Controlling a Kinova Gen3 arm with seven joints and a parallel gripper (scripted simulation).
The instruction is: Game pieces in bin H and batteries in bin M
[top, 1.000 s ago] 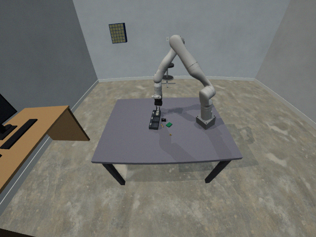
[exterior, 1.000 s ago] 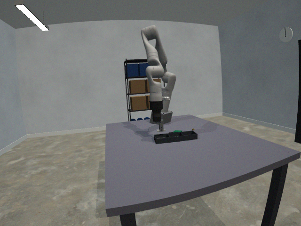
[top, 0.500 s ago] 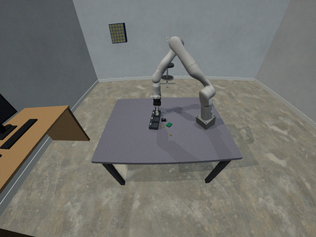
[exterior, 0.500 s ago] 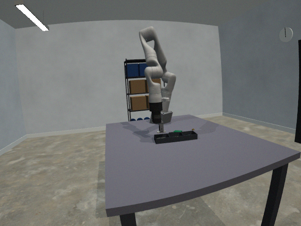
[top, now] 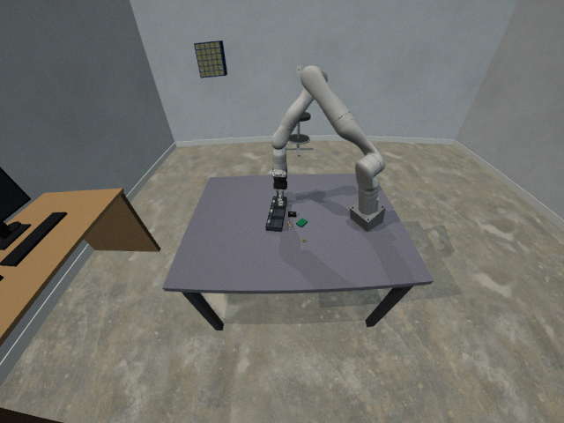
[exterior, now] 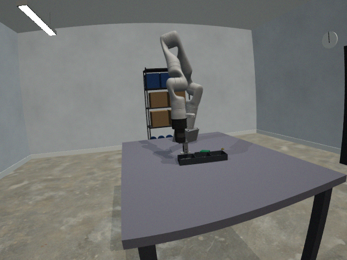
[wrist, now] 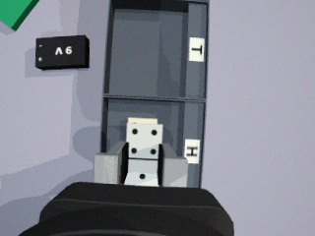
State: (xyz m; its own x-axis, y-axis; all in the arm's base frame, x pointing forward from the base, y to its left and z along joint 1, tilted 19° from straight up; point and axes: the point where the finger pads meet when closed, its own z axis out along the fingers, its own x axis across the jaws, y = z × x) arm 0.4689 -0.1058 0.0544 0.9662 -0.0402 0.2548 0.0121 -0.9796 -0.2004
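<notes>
Now: hand 50 mm above the cream domino. The rest, counted from my hand: dark divided bin 90 mm to the left, 50 mm below, 10 mm ahead; then black 9-volt battery 90 mm behind, 80 mm to the left, 60 mm below; then white domino 10 mm below.
</notes>
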